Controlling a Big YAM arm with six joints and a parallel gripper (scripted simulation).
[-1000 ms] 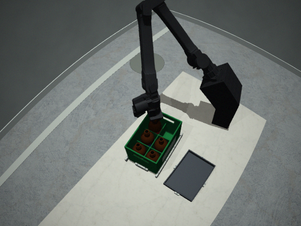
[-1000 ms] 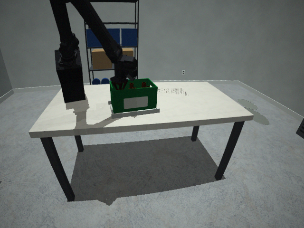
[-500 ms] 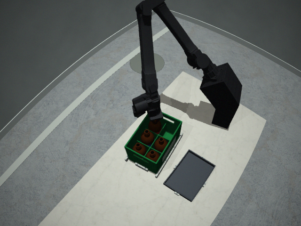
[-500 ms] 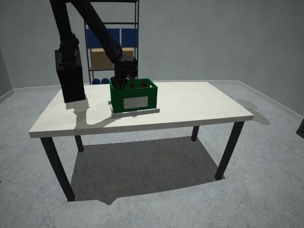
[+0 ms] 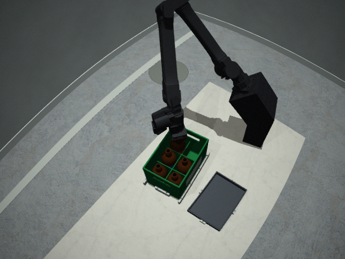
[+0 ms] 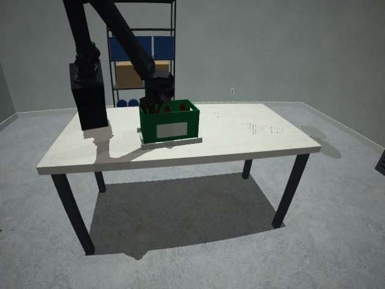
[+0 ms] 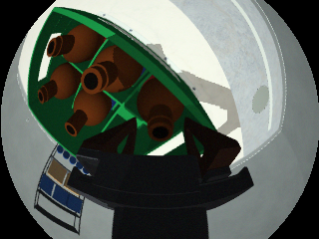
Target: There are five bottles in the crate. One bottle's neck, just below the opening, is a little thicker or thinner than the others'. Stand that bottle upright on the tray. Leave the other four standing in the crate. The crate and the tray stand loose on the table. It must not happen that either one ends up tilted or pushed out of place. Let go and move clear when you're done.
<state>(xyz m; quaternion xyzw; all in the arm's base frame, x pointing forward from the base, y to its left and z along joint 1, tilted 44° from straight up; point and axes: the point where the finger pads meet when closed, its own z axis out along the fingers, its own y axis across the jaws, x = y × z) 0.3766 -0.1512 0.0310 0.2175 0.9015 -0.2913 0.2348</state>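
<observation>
Right now my hand is 80 mm short of the crate, 60 mm to the right of it and 70 mm above it. The rest, counted from my hand: tray 80 mm ahead, 330 mm to the left, 140 mm below.
</observation>
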